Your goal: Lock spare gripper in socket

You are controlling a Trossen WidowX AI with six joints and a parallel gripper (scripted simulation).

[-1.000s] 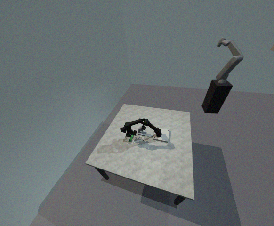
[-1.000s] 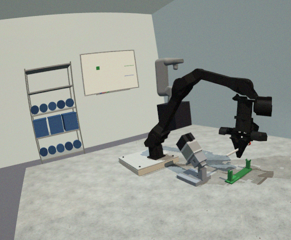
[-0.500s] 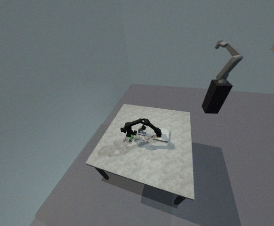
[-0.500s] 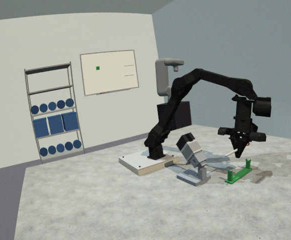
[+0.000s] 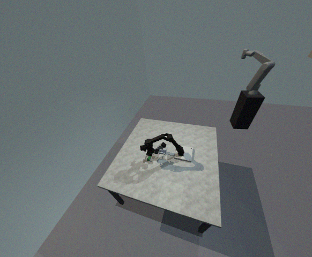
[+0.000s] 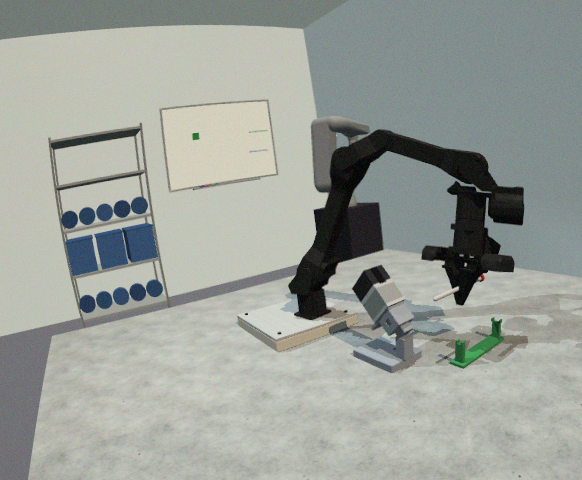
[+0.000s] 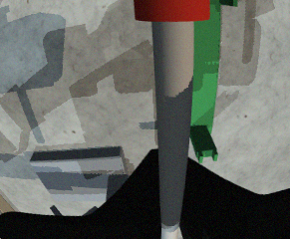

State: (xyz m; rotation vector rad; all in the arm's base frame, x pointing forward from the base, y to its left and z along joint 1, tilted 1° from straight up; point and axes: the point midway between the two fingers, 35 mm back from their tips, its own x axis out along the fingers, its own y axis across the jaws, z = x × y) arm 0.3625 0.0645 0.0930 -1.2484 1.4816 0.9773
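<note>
Right now the grey socket is 9 cm behind my gripper tip, 10 cm to the right of it and 3 cm below it. From my gripper tip the other things lie so: green cradle (4 cm ahead, 6 cm below); spare gripper (11 cm behind, 10 cm to the right, 3 cm above).
</note>
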